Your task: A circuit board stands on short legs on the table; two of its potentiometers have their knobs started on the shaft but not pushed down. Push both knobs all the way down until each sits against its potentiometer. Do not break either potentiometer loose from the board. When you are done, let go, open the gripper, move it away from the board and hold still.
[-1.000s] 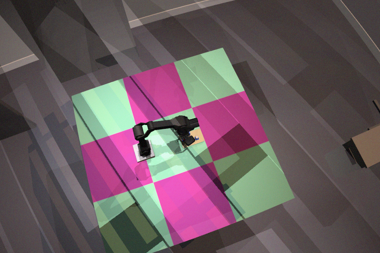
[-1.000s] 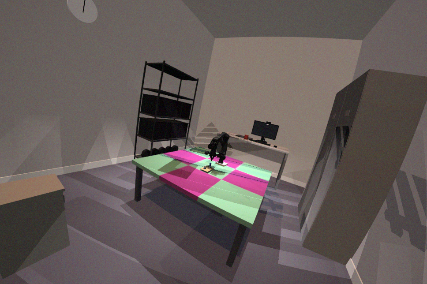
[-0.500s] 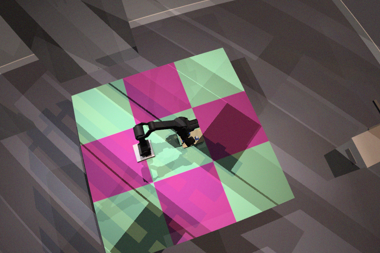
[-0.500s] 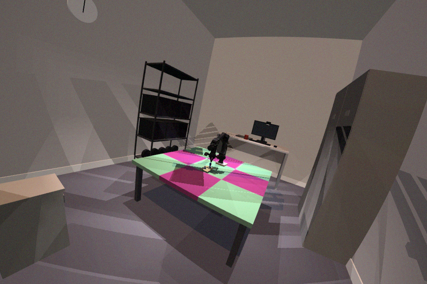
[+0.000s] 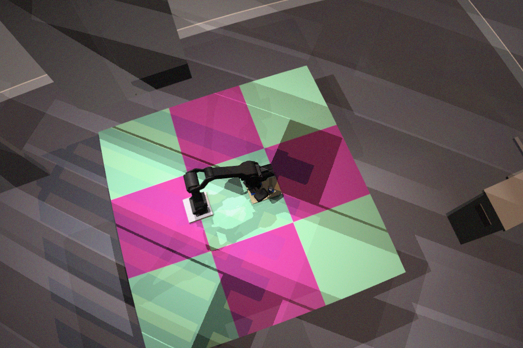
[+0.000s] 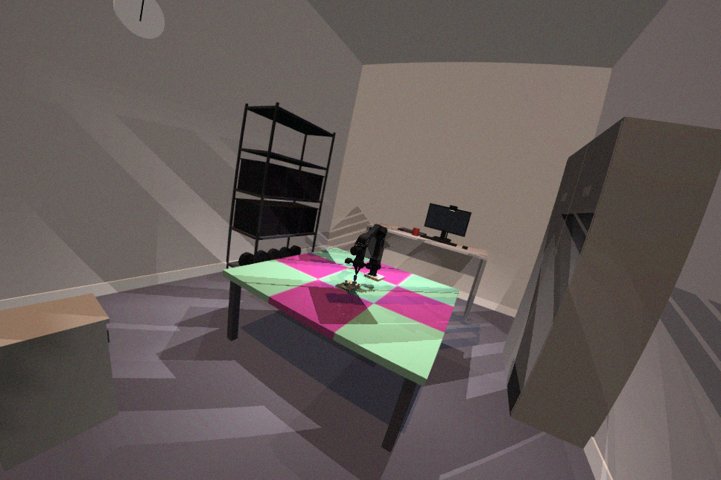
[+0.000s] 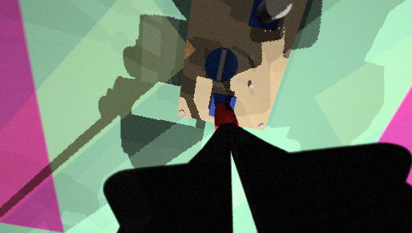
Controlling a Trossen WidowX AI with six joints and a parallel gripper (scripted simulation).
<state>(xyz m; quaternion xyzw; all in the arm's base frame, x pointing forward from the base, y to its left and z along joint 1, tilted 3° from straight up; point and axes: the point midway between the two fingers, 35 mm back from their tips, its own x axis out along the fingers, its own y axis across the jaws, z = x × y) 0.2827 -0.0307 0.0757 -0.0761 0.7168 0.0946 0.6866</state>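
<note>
Now: the red knob 20 mm below my gripper tip. From my gripper tip the other things lie so: dark blue knob 40 mm ahead, 10 mm to the left.
</note>
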